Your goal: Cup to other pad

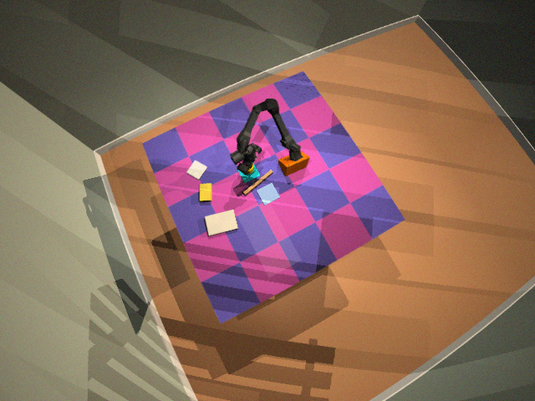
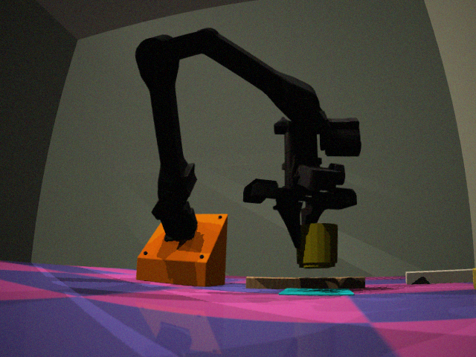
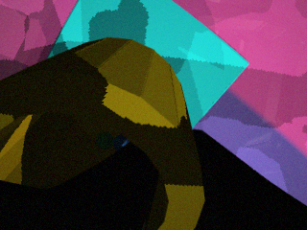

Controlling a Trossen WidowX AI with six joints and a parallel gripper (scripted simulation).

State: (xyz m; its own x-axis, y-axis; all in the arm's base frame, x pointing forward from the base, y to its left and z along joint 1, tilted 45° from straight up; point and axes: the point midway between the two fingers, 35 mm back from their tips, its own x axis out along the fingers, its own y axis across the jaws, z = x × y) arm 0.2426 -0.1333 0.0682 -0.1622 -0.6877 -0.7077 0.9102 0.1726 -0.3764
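My gripper tip is 80 mm above the teal pad, 30 mm short of it and 10 mm to the right of it. The rest, counted from my gripper tip: wooden bar 110 mm to the left, 70 mm below, 20 mm ahead; then yellow cup 20 mm ahead, 10 mm to the left; then pale blue pad 200 mm to the left, 80 mm below, 10 mm ahead.
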